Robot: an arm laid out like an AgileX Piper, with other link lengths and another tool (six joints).
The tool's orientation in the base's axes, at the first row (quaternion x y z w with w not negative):
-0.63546 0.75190 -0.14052 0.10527
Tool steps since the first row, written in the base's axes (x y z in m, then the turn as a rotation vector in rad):
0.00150 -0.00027 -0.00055 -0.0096 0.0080 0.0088
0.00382 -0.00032 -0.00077 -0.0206 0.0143 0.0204
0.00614 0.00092 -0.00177 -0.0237 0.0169 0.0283
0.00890 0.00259 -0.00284 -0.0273 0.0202 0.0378
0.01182 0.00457 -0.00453 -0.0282 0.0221 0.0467
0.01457 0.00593 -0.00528 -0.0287 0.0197 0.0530
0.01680 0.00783 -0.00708 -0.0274 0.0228 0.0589
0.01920 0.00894 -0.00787 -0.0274 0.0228 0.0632
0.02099 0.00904 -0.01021 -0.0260 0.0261 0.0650
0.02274 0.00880 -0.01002 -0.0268 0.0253 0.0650
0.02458 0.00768 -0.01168 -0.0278 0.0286 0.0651
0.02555 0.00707 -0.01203 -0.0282 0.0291 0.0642
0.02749 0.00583 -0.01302 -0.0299 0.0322 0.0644
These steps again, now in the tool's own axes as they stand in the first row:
0.00000 -0.00124 0.00104 -0.0061 0.0071 -0.0121
-0.00035 -0.00332 0.00203 -0.0102 0.0142 -0.0272
-0.00199 -0.00493 0.00366 -0.0120 0.0148 -0.0358
-0.00412 -0.00687 0.00546 -0.0145 0.0153 -0.0462
-0.00661 -0.00868 0.00788 -0.0160 0.0134 -0.0550
-0.00843 -0.01076 0.00940 -0.0134 0.0113 -0.0609
-0.01072 -0.01192 0.01170 -0.0166 0.0085 -0.0663
-0.01224 -0.01370 0.01316 -0.0165 0.0070 -0.0703
-0.01269 -0.01453 0.01595 -0.0200 0.0056 -0.0718
-0.01274 -0.01625 0.01638 -0.0190 0.0063 -0.0720
-0.01199 -0.01756 0.01865 -0.0221 0.0076 -0.0727
-0.01156 -0.01843 0.01935 -0.0226 0.0084 -0.0720
-0.01069 -0.02007 0.02103 -0.0253 0.0104 -0.0730

